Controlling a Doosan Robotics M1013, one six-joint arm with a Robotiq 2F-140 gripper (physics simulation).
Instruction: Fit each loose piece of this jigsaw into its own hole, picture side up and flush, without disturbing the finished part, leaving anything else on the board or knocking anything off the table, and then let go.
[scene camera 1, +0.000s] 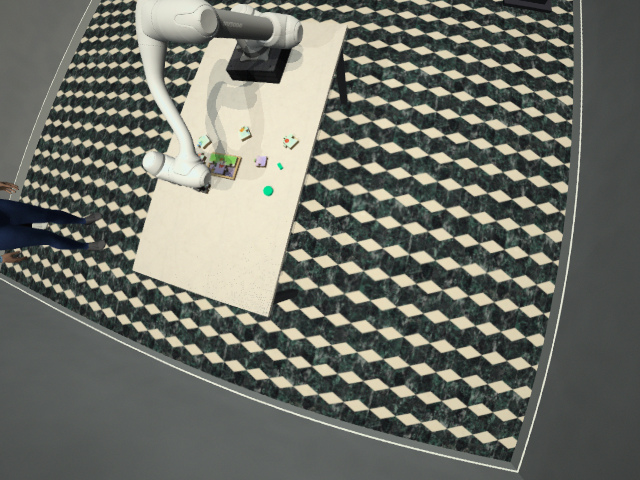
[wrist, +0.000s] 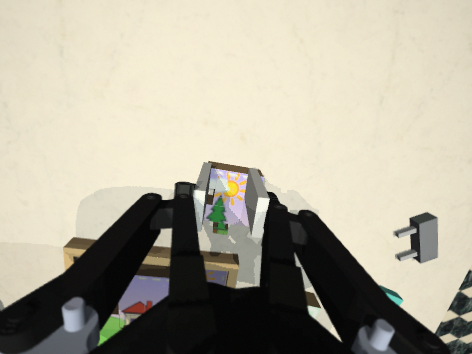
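The jigsaw board (scene camera 1: 230, 172) (wrist: 152, 259) has a brown frame and a picture with green grass, a lavender sky and a red house. It lies on the table (scene camera 1: 216, 248). My gripper (scene camera 1: 204, 189) (wrist: 228, 180) is at the board's near-left corner, tilted down, with the pads a narrow gap apart and gripping nothing. A piece with a sun and a fir tree (wrist: 232, 207) shows in the gap past the pads, which cover its sides. Loose pieces lie at the left (scene camera 1: 204, 141), the middle (scene camera 1: 245, 132) and the right (scene camera 1: 290, 141). A lavender piece (scene camera 1: 261, 161) lies right of the board.
A small green block (scene camera 1: 280, 166) and a green disc (scene camera 1: 268, 190) lie right of the board. A grey two-pronged block (wrist: 421, 238) lies to the right in the wrist view. The robot base (scene camera 1: 256, 64) stands at the table's far end. A person (scene camera 1: 30, 222) stands left of the table.
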